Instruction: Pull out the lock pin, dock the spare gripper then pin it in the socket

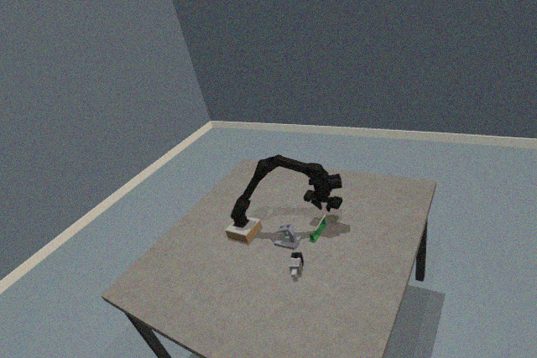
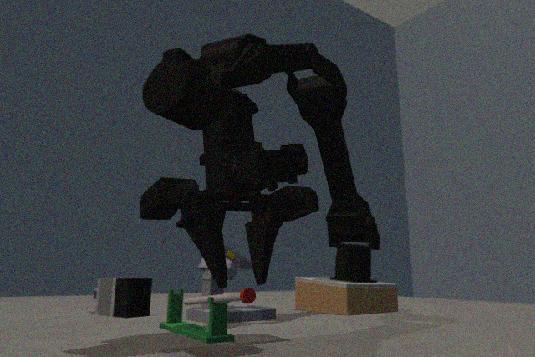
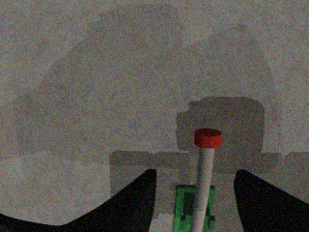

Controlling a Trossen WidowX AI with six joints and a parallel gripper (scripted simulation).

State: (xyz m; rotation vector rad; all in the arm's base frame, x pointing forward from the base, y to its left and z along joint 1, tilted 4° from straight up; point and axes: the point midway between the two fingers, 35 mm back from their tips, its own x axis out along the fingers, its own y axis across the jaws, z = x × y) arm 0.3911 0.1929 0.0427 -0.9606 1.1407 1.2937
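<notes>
The green pin rest is 10 cm to the right of my gripper tip and 3 cm below it. The rest, counted from my gripper tip: spare gripper 35 cm to the right, 3 cm below; then grey mount 20 cm to the right, 11 cm behind, 1 cm below.
</notes>
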